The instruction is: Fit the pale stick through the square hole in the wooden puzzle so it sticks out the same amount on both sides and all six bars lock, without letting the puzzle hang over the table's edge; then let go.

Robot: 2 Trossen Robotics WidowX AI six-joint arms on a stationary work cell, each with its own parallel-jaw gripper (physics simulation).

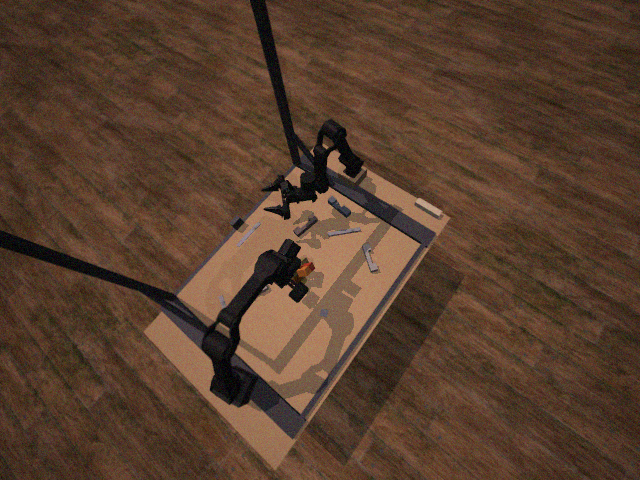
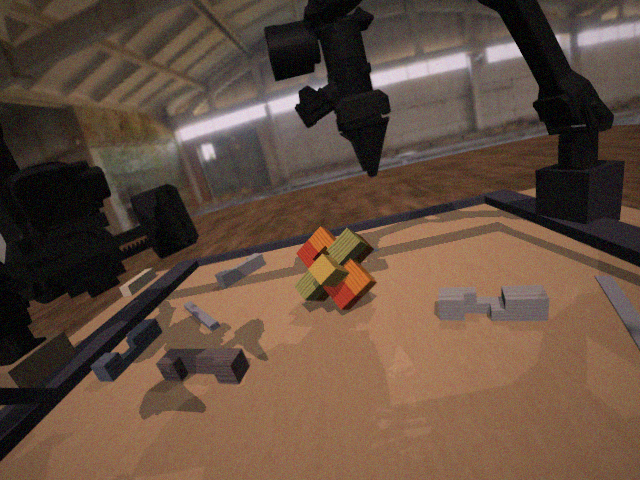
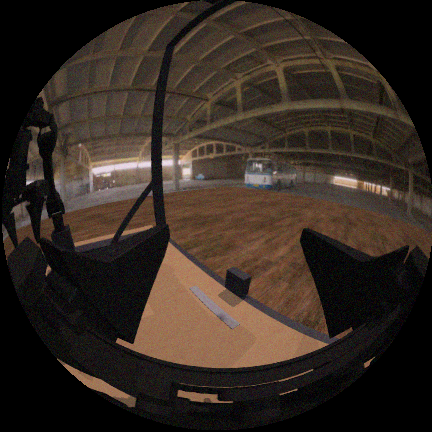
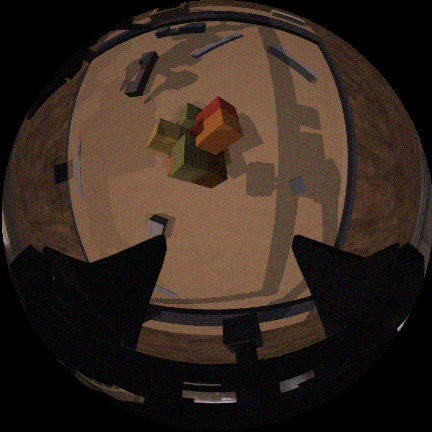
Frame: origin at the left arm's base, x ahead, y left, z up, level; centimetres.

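Where they show: left gripper, fingertip midpoint: [image 1: 262, 199] [image 2: 80, 253] [image 3: 238, 233]; right gripper, fingertip midpoint: [image 1: 287, 284] [image 2: 369, 173] [image 4: 231, 242]; left arm's base, link origin: [image 1: 352, 170] [image 2: 17, 352]; right arm's base, link origin: [image 1: 233, 386] [image 2: 578, 165] [image 3: 59, 229] [image 4: 244, 345].
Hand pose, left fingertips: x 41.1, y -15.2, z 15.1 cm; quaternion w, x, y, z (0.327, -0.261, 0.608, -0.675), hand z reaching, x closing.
Note:
Each offset is from my left fingertips to the top centre of the thing. "spot": to the spot under its first point.
The puzzle [image 1: 305, 270] [image 2: 326, 269] [image 4: 218, 136], a cross-shaped cluster of red, orange, green and yellow bars, rests tilted on the table, well inside its edges. I cannot make out its square hole or tell how far its bars are pushed in. A cream stick @[dx -47.5, dy +53.2, dz -18.6 cm] [image 1: 428, 207] [image 2: 138, 282] lies on the outer strip of the table; whether it is the pale stick of the task I cannot tell. My right gripper [image 2: 372, 171] [image 4: 231, 242] is open and empty, pointing down above the puzzle. My left gripper [image 1: 264, 199] [image 3: 238, 233] is open and empty over the table's far left part.
A brown notched bar @[dx -7.2, dy +13.7, dz -18.6 cm] [image 1: 305, 226] [image 2: 204, 364] [image 4: 142, 75], a blue-grey one @[dx -24.1, dy +20.1, dz -18.6 cm] [image 1: 339, 206] [image 2: 126, 351] and a grey one @[dx +30.2, dy +16.0, dz -18.6 cm] [image 2: 524, 303] [image 4: 156, 226] lie around the puzzle. Thin grey strips @[dx +11.8, dy -5.8, dz -21.5 cm] [image 1: 249, 234] [image 3: 215, 307] lie about. A dark raised rim @[spot: dx +11.2, dy +59.8, dz -21.6 cm] [image 1: 364, 322] borders the table.

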